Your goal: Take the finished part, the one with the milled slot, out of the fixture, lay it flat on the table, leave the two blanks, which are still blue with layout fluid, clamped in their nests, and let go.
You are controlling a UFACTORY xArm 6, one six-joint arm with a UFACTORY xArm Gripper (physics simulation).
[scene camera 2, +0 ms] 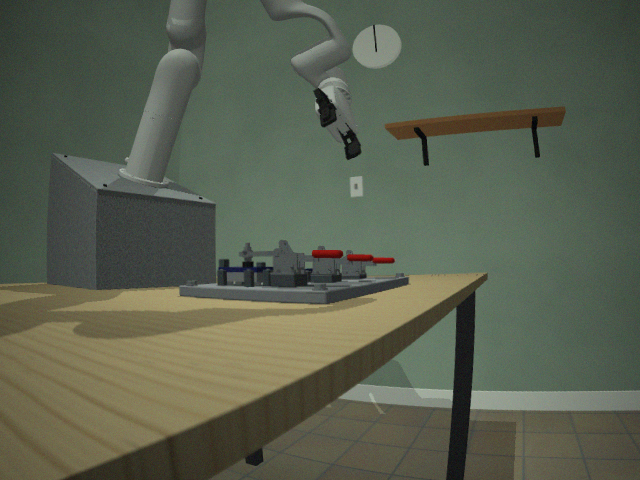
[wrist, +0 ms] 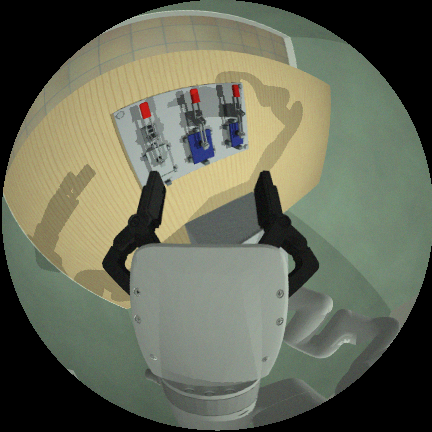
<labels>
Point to a grey fixture plate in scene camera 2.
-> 348, 288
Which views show my gripper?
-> Scene camera 2 and the wrist view: all of them.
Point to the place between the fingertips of my gripper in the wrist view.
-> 208, 178
</labels>
